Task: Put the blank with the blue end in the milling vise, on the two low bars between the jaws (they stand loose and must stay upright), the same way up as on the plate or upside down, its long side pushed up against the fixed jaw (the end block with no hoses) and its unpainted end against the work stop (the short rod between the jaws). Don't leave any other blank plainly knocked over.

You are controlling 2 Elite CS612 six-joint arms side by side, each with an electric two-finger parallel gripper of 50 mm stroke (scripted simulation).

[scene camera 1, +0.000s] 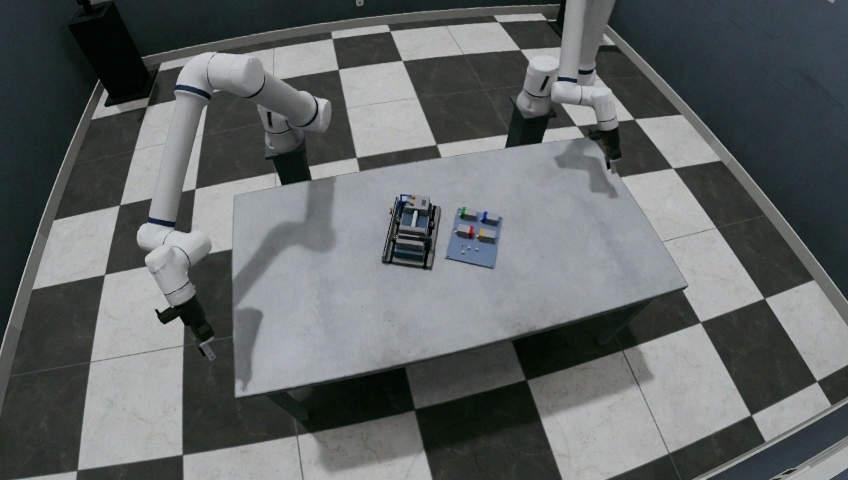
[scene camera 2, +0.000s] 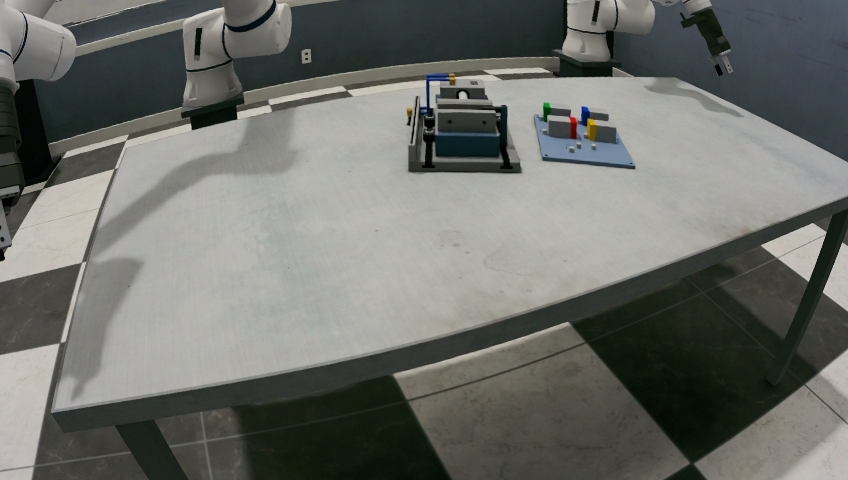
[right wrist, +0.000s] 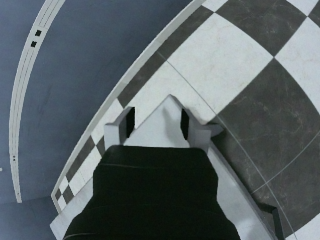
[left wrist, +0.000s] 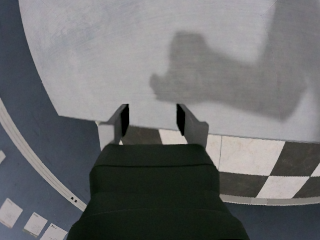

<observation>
I see my left gripper (scene camera 2: 725, 74), my right gripper (scene camera 1: 209, 356) and a blue plate (scene camera 1: 485, 256).
My left gripper also shows in the left wrist view (left wrist: 152, 113). My right gripper also shows in the right wrist view (right wrist: 157, 117).
</observation>
